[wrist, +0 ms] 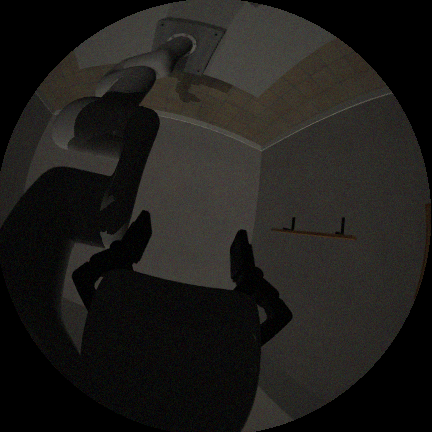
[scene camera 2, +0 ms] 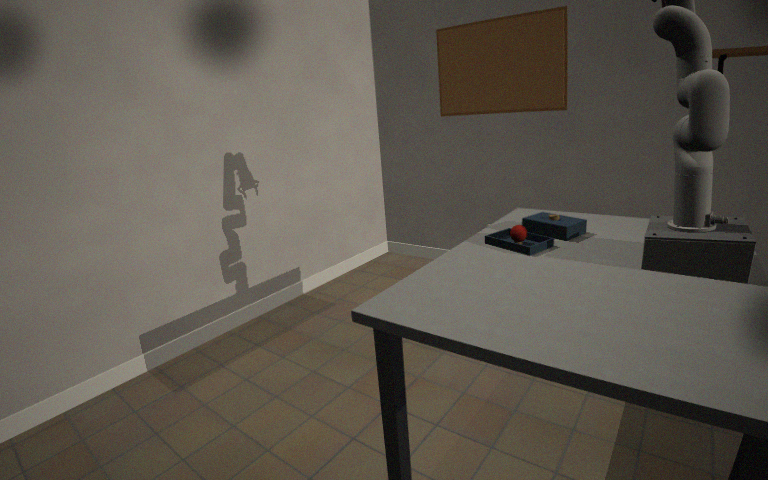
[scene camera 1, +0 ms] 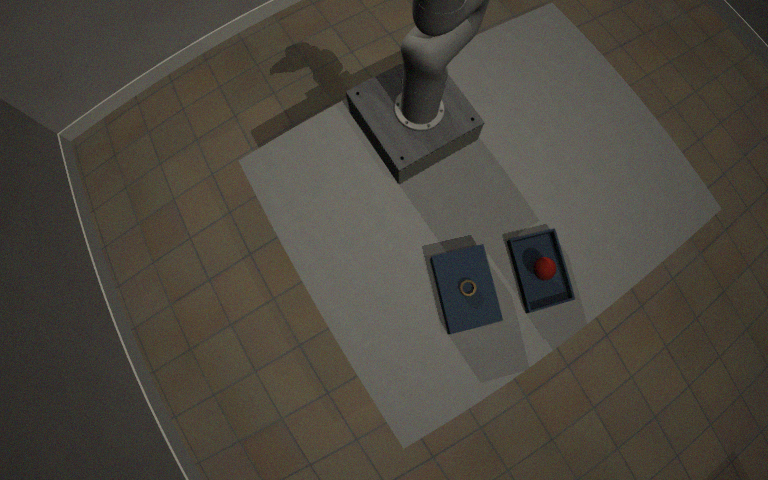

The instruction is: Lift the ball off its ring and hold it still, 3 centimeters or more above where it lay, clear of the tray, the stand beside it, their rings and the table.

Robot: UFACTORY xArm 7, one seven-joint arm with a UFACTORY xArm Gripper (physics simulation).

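Note:
A red ball sits inside the shallow blue tray; its ring is mostly hidden under it. Beside the tray is a blue stand with a flat top, bearing an empty tan ring. My gripper is open and empty in the wrist view, its dark fingers wide apart against a wall. It is out of frame in both scene views, and the ball, tray and stand do not show in the wrist view.
The pale table bears the tray and stand. The arm's grey base block stands at one side of the table. A wall shelf and a brown board are on the walls.

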